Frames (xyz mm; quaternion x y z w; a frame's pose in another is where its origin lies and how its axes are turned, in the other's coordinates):
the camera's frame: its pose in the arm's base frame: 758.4 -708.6 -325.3 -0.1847 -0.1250 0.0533 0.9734
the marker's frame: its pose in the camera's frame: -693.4 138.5 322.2 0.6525 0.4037 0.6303 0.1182
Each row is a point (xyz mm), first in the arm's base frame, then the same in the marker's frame.
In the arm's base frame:
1: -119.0 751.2 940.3
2: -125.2 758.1 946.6
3: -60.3 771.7 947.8
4: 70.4 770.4 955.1
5: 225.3 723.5 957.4
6: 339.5 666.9 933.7
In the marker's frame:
1: 1622.8 651.0 326.7
2: 1633.2 653.2 323.3
3: 1622.9 664.8 387.8
4: 1579.3 701.6 505.6
5: 1486.2 753.4 627.5
6: 1389.1 775.1 710.6

